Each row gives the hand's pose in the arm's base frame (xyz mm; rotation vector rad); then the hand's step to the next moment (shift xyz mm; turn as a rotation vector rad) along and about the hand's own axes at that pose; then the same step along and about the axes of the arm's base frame.
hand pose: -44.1 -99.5 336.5 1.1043 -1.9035 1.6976
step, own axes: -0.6 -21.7 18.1 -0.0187 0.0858 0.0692
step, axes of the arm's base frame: 20.6 -16.4 10.2 -0.0363 -0.0623 -0.0854
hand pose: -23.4 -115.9 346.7 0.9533 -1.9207 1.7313
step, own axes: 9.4 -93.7 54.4 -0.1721 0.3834 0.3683
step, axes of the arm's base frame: 67.6 -56.0 64.2 -0.0912 -0.3158 -0.4519
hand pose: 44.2 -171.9 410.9 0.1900 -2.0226 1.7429
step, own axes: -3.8 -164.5 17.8 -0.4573 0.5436 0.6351
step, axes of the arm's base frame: 63.6 -48.7 144.8 0.0309 -0.5971 -0.7419
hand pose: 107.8 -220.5 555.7 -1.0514 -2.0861 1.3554
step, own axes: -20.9 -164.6 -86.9 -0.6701 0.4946 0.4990
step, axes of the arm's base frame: 14.8 -4.9 186.6 0.2399 -0.6981 -0.6307
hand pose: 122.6 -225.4 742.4 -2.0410 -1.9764 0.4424
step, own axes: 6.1 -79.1 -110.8 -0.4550 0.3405 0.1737
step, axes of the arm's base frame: -28.7 11.3 132.7 0.2325 -0.4707 -0.2785
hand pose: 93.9 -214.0 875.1 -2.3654 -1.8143 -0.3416
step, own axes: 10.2 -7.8 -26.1 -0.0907 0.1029 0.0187
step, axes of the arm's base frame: -7.5 5.1 27.7 0.0786 -0.1070 -0.0392
